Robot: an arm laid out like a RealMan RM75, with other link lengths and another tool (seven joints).
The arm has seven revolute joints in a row. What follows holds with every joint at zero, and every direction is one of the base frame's. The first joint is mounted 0.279 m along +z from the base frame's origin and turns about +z. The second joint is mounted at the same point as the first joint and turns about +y. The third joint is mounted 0.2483 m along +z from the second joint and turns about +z. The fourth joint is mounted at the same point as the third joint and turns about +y. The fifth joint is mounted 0.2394 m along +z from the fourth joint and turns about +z. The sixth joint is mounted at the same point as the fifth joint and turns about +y. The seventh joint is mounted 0.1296 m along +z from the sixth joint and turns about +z. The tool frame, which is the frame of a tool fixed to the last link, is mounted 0.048 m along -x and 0.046 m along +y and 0.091 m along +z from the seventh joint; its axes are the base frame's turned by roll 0, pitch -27.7 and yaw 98.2 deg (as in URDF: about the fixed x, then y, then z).
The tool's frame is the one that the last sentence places.
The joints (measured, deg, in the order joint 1, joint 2, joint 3, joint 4, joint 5, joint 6, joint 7), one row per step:
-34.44, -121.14, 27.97, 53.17, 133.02, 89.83, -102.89
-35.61, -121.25, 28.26, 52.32, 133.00, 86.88, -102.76
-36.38, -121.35, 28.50, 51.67, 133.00, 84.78, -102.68
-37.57, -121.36, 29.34, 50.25, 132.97, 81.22, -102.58
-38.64, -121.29, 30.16, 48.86, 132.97, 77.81, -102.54
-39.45, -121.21, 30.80, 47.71, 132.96, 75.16, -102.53
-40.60, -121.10, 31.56, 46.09, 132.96, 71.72, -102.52
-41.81, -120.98, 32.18, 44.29, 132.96, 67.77, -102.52
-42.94, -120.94, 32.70, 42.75, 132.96, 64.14, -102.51
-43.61, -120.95, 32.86, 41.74, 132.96, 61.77, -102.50
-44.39, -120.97, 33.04, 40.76, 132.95, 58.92, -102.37
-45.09, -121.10, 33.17, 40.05, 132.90, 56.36, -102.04
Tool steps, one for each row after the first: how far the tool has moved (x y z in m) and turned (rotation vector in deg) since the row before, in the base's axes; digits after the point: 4 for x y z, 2 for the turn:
0.0025, 0.0130, -0.0036, 1.65, 0.77, -0.03
0.0015, 0.0086, -0.0029, 1.10, 0.53, 0.06
0.0017, 0.0130, -0.0056, 1.44, 1.04, 0.14
0.0009, 0.0119, -0.0048, 1.38, 1.08, 0.26
0.0004, 0.0089, -0.0037, 1.05, 0.83, 0.26
0.0011, 0.0114, -0.0049, 1.32, 1.02, 0.34
0.0002, 0.0126, -0.0046, 1.72, 1.09, 0.61
0.0006, 0.0115, -0.0039, 1.66, 1.01, 0.50
-0.0001, 0.0071, -0.0023, 1.17, 0.55, 0.48
-0.0002, 0.0090, -0.0015, 1.59, 0.82, 0.41
0.0003, 0.0082, -0.0012, 1.52, 0.82, 0.15

